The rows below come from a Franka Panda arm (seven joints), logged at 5 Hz.
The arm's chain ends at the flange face. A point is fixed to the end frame.
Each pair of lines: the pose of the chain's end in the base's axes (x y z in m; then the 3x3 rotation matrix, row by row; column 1 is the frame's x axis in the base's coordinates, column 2 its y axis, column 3 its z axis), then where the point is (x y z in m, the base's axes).
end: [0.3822 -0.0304 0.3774], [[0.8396 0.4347 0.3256], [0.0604 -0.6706 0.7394], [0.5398 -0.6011 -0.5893]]
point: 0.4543 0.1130 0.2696
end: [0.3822 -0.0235 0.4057], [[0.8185 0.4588 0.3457], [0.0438 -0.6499 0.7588], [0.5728 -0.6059 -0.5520]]
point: 0.4579 0.1234 0.3055
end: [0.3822 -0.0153 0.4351], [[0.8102 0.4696 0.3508], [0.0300 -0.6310 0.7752], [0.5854 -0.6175 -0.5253]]
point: 0.4588 0.1346 0.3402
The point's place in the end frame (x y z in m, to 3 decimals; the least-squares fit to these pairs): 0.011 0.000 0.193
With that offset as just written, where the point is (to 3 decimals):
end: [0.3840 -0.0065 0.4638], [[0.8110 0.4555 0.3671], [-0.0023 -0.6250 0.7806], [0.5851 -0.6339 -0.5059]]
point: 0.464 0.144 0.373
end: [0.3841 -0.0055 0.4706], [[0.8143 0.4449 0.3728], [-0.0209 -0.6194 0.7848], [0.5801 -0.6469 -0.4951]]
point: 0.465 0.146 0.381
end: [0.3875 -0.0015 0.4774], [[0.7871 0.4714 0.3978], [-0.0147 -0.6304 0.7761], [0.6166 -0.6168 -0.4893]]
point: 0.473 0.148 0.390
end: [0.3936 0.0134 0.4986], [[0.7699 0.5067 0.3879], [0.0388 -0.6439 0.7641], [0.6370 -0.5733 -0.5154]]
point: 0.477 0.161 0.406
